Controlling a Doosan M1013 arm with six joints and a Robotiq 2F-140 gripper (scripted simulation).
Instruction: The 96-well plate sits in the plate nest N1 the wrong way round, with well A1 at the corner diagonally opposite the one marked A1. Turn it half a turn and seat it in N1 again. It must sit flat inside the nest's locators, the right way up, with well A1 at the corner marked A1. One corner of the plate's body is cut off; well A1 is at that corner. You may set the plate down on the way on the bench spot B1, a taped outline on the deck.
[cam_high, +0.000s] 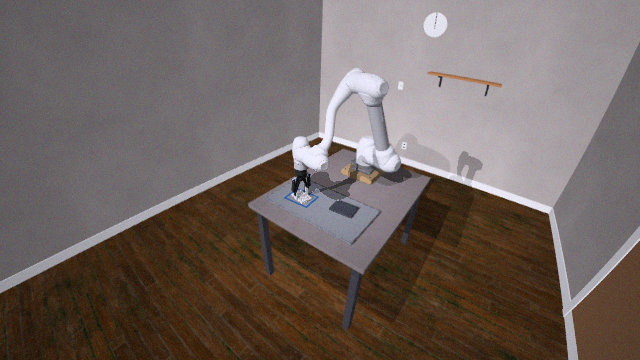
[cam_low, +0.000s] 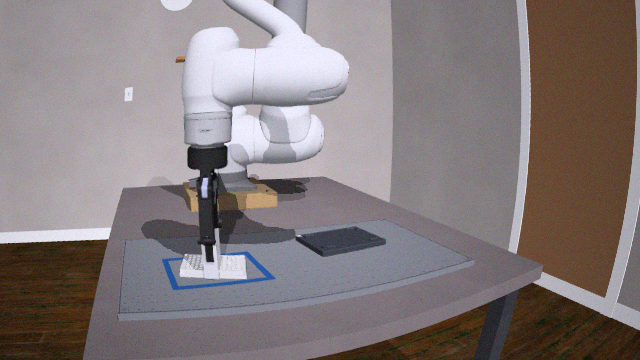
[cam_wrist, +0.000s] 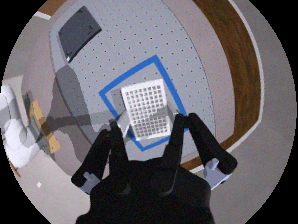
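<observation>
The white 96-well plate lies 20 mm below my hand. From my hand the other things lie so: dark plate nest N1: 300 mm to the left, 70 mm behind, 20 mm below.
</observation>
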